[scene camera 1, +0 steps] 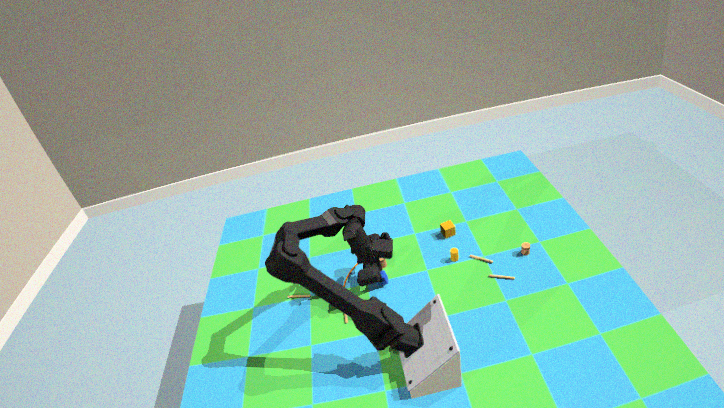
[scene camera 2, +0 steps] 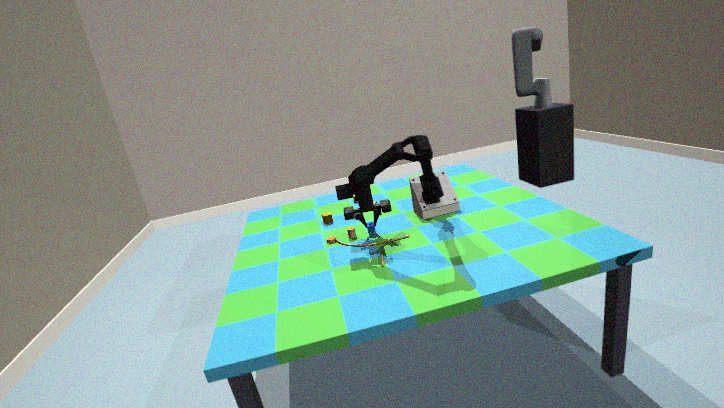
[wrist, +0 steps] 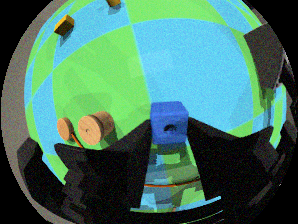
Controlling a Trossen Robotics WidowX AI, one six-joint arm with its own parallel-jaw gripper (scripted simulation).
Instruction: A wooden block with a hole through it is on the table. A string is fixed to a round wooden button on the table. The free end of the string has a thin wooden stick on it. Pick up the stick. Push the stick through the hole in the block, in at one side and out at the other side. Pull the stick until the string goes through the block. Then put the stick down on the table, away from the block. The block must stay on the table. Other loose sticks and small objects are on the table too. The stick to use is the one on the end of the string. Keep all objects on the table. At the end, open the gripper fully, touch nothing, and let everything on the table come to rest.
Labels:
gripper: holds a blue block (wrist: 168, 120)

